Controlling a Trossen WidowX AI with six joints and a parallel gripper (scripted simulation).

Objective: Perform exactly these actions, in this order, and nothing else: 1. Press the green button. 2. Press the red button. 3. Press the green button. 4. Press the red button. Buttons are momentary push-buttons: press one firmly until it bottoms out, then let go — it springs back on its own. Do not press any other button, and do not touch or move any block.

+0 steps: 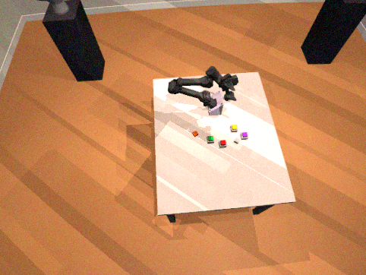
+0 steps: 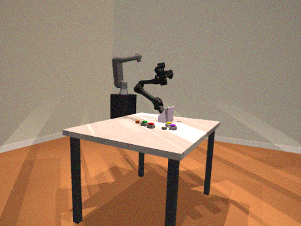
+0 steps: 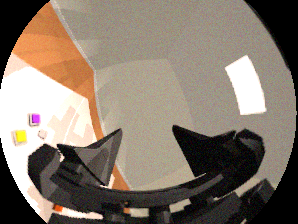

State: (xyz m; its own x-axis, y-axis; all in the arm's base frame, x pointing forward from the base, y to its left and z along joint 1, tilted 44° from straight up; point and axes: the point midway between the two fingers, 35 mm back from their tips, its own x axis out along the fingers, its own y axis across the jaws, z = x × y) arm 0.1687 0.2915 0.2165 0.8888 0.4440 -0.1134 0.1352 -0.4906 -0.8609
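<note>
Now: the green button 60 mm ahead of my gripper tip, 110 mm to the right of it and 420 mm below it. The rest, counted from my gripper tip: purple button 40 mm ahead, 140 mm to the left, 420 mm below; then yellow button 20 mm behind, 70 mm to the left, 420 mm below; then red button 100 mm ahead, 30 mm to the right, 420 mm below.
</note>
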